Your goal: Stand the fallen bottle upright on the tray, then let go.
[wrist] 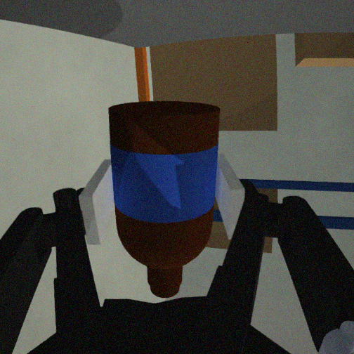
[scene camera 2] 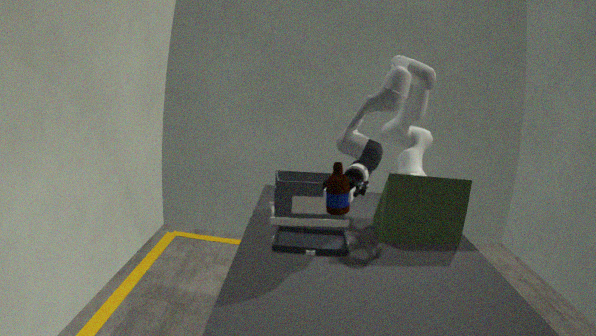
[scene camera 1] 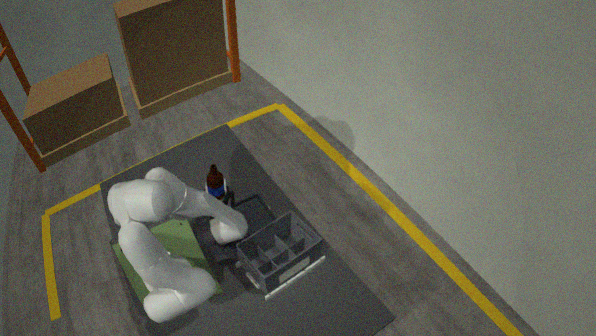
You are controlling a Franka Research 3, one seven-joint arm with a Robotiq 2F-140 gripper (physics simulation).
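The brown bottle with a blue label point(scene camera 1: 215, 182) point(scene camera 2: 338, 192) point(wrist: 165, 185) is upright, neck up in both scene views. My gripper point(scene camera 1: 217, 191) point(scene camera 2: 339, 192) point(wrist: 164, 174) is shut on it, with one pale pad on each side of the label. The bottle is held in the air. The shallow dark tray point(scene camera 1: 257, 211) point(scene camera 2: 310, 242) lies on the table. In scene view 2 the bottle's base shows above the tray's right end, with a gap between them. The arm hides part of the tray in scene view 1.
A grey divided crate point(scene camera 1: 280, 250) point(scene camera 2: 283, 200) with pale side bars stands right beside the tray. A green block point(scene camera 1: 177, 240) point(scene camera 2: 425, 212) stands on the dark table point(scene camera 1: 320, 295) point(scene camera 2: 350, 295), on the other side of the gripper. Orange racking with brown boxes point(scene camera 1: 175, 50) point(wrist: 215, 80) stands beyond the table.
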